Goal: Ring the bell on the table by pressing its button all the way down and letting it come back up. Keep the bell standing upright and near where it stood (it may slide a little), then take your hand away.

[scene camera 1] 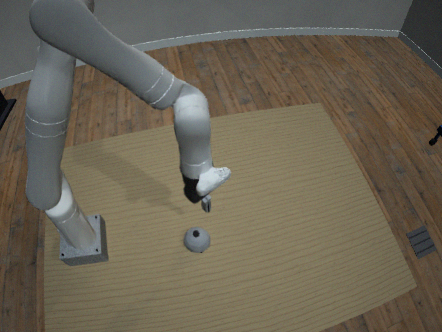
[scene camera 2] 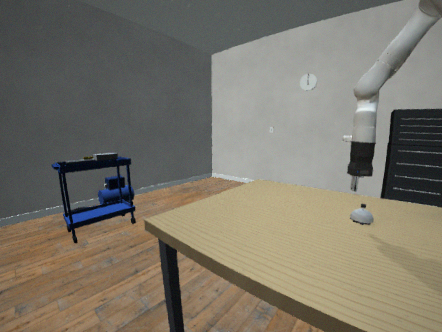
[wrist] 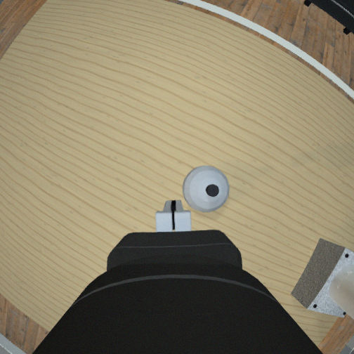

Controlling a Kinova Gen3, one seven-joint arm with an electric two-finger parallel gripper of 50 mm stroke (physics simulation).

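Places are measured from the arm's base along level axes (x ahead, y left, z up), in millimetres.
Pixels of known places: gripper, fingertip midpoint: (scene camera 1: 206,209) (scene camera 2: 353,190); arm's base, link origin: (scene camera 1: 83,237).
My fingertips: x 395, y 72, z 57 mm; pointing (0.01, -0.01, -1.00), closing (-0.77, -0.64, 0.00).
Observation:
Ahead of a thing's pixels: the offset from my fingertips to its top centre. Level surfaces: height alone.
The bell @(60 mm down, 34 mm back, 49 mm right) (scene camera 1: 197,241) (scene camera 2: 361,216) (wrist: 199,197) is a light grey dome standing upright on the wooden table @(125 mm down) (scene camera 1: 300,200) (scene camera 2: 250,225) (wrist: 100,125). Its small black button @(60 mm down, 34 mm back, 49 mm right) (scene camera 1: 196,233) (scene camera 2: 363,205) (wrist: 212,190) stands up at the top. My gripper (scene camera 1: 207,209) (scene camera 2: 354,190) (wrist: 173,210) is shut with nothing between its fingers. It points down and hangs above the table, higher than the bell and apart from it. In the wrist view the fingertips show to the lower left of the bell, so they are not over the button.
The arm's grey base block (scene camera 1: 103,240) (wrist: 317,272) stands on the table, to the left of the bell in scene camera 1. A blue cart (scene camera 2: 95,163) stands on the floor beyond the table. A black drawer cabinet (scene camera 2: 393,150) is behind the arm.

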